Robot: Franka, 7 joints.
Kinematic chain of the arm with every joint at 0, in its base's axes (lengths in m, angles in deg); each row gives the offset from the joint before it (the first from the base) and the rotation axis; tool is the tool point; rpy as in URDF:
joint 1: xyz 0 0 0.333 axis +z
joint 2: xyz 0 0 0 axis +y
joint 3: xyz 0 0 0.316 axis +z
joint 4: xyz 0.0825 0 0 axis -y
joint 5: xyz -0.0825 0 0.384 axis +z
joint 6: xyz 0 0 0 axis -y
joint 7: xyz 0.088 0 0 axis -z
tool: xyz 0 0 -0.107 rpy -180 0 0
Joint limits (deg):
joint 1: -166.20..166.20
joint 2: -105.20..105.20
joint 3: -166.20..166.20
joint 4: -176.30..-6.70
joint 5: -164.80..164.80
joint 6: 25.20..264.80
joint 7: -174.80..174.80
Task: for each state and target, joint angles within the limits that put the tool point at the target. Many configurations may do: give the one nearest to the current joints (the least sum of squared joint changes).
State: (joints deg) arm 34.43 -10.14 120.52 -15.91 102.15 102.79 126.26
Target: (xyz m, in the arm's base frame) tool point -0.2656 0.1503 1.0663
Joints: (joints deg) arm 23.74 2.05 108.88 -38.48 91.64 81.80 126.26
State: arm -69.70 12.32 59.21 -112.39 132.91 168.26 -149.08
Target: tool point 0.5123 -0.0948 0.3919
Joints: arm -66.79 2.36 62.71 -122.52 135.15 175.32 -149.08
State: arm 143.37 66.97 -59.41 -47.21 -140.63 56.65 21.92
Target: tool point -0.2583 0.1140 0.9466
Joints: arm 153.20 33.17 -61.92 -6.70 -140.96 28.90 21.92
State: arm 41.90 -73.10 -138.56 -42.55 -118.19 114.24 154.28
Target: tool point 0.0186 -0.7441 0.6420
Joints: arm 59.12 -40.41 -117.53 -63.11 -114.41 110.50 154.28
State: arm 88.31 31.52 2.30 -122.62 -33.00 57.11 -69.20
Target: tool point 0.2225 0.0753 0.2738
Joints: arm 65.92 16.52 -26.14 -151.59 -36.03 39.48 -69.20
